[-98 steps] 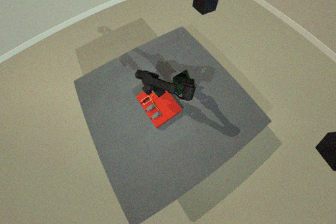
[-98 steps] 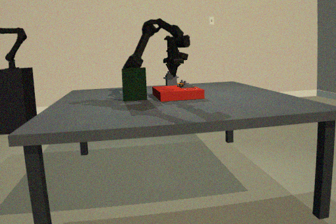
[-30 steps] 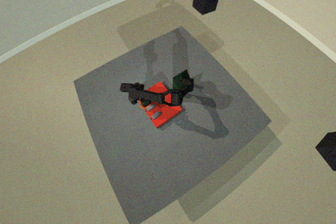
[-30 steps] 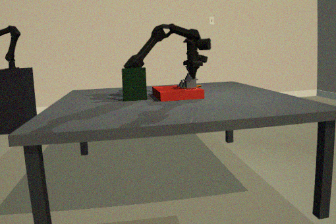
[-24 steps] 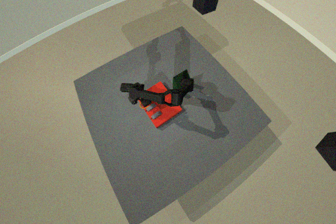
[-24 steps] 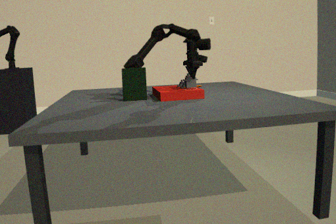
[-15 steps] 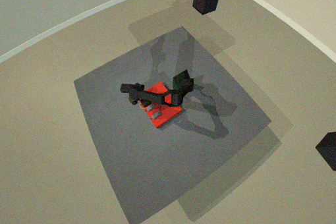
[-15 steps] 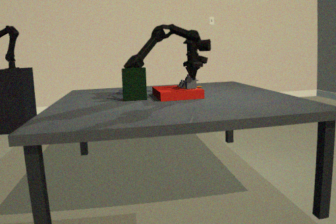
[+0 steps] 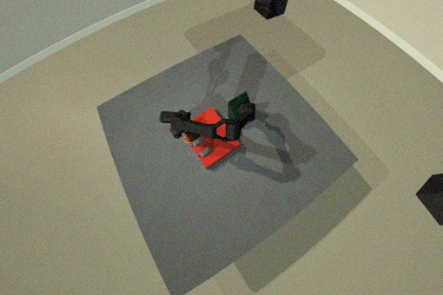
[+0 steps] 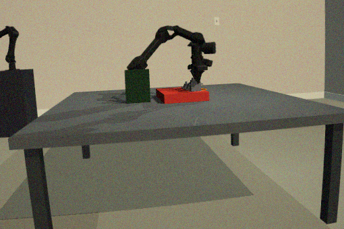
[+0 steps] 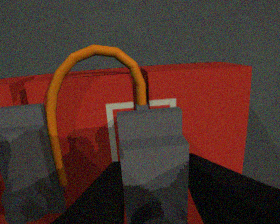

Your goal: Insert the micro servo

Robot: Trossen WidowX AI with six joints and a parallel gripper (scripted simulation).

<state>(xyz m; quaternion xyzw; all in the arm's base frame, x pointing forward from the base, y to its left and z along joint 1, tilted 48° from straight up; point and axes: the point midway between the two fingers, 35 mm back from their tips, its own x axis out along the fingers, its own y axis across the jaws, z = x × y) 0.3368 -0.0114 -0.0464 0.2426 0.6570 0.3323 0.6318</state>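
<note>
Now: gripper tip 13 cm past the red deck, 6 cm to the right of it and 7 cm above it.
</note>
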